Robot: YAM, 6 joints.
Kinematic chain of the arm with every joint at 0, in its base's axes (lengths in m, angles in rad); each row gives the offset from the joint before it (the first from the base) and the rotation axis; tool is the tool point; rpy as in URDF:
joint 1: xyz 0 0 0.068 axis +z
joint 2: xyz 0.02 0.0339 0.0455 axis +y
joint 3: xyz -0.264 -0.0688 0 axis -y
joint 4: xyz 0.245 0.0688 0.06 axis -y
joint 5: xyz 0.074 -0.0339 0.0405 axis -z
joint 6: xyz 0.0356 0 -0.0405 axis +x
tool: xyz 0 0 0 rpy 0 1.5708 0
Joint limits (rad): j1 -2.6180..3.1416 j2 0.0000..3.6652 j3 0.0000..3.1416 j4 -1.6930..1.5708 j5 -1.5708..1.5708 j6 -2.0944..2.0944
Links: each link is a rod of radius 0.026 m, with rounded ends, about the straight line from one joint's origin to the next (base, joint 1, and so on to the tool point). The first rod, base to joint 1, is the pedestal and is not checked.
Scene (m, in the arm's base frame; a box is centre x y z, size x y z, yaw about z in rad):
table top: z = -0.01
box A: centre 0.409 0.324 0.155 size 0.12 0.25 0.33 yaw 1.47
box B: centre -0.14 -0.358 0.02 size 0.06 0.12 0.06 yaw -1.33
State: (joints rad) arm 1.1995 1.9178 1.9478 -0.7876 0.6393 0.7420
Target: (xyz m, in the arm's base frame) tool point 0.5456 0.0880 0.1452
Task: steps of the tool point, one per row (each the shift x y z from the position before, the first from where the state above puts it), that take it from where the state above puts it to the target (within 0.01 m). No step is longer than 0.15 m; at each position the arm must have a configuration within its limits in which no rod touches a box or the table.
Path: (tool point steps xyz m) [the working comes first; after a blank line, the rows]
Joints at the target: 0.1976 2.5436 2.1568 -0.5057 0.6256 0.7420
Straight joint move there: touches box A.

1: 0.0815 -0.0736 0.0432
2: 0.0523 -0.0918 0.0416
3: 0.0192 -0.0989 0.0392
4: -0.0138 -0.0941 0.0361
5: 0.0862 0.0191 -0.0687
6: 0.0699 0.0162 -0.0880
7: 0.0494 0.0124 -0.1033
8: 0.0260 0.0081 -0.1135

